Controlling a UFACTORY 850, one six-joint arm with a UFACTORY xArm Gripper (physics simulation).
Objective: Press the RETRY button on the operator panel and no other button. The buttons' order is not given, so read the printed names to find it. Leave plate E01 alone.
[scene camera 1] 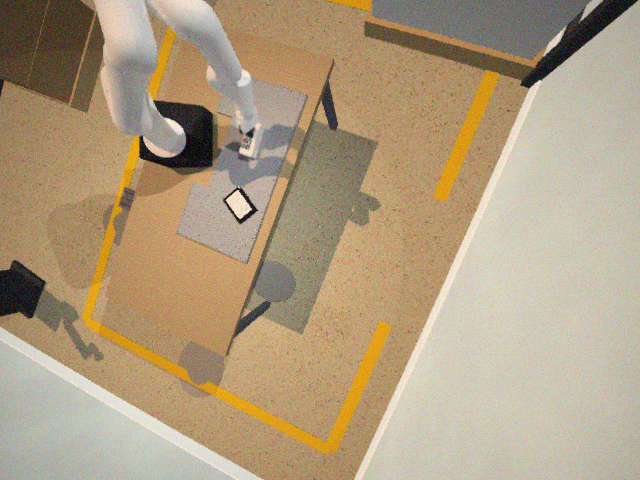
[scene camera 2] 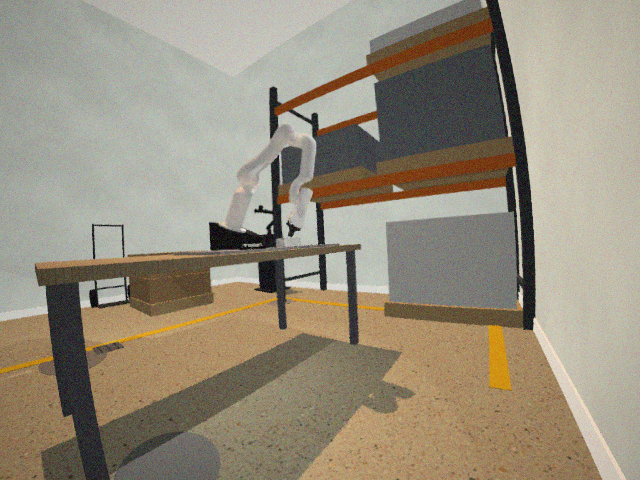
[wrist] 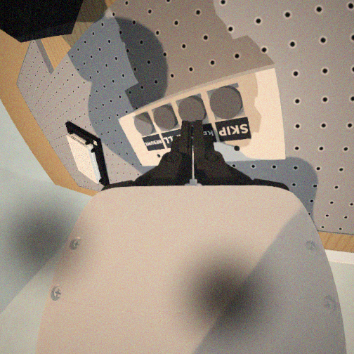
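The white operator panel carries a row of round grey buttons. In the wrist view the labels are upside down: the far-left button reads RESUME, the second button has a partly hidden label ending in LL, and the far-right button reads SKIP. The third button has a label mostly behind the fingers; its visible letters look like RE. My gripper is shut and empty, its tips over the near edge of the third button. Contact cannot be told.
A white plate in a black frame lies on the grey perforated mat; no E01 print is legible. The black robot base stands beside the mat on the wooden table.
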